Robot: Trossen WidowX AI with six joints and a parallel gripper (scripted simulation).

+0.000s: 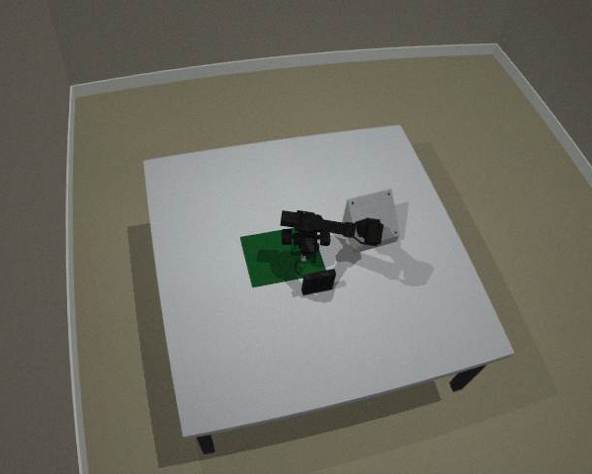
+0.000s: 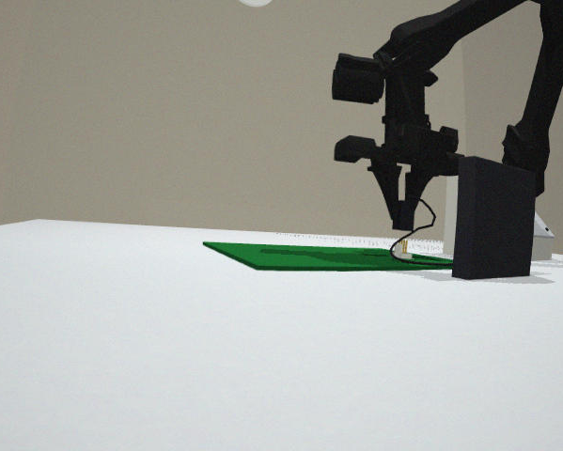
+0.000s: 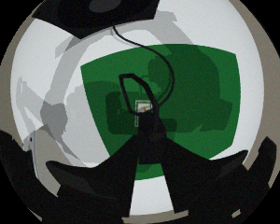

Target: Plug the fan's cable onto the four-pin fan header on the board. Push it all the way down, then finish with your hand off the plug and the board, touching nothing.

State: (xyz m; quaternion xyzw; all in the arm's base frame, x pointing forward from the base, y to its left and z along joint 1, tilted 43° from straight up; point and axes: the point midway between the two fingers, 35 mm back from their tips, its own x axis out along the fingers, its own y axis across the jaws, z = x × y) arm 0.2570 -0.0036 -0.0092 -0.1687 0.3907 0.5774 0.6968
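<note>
The header lies 50 mm below my gripper tip and 10 mm to the left of it. The rest, counted from my gripper tip: black fan: 160 mm to the left, 10 mm ahead, 10 mm above; black plug: 10 mm to the left, 10 mm above; green board: 80 mm ahead, 70 mm below, 30 mm to the right.
</note>
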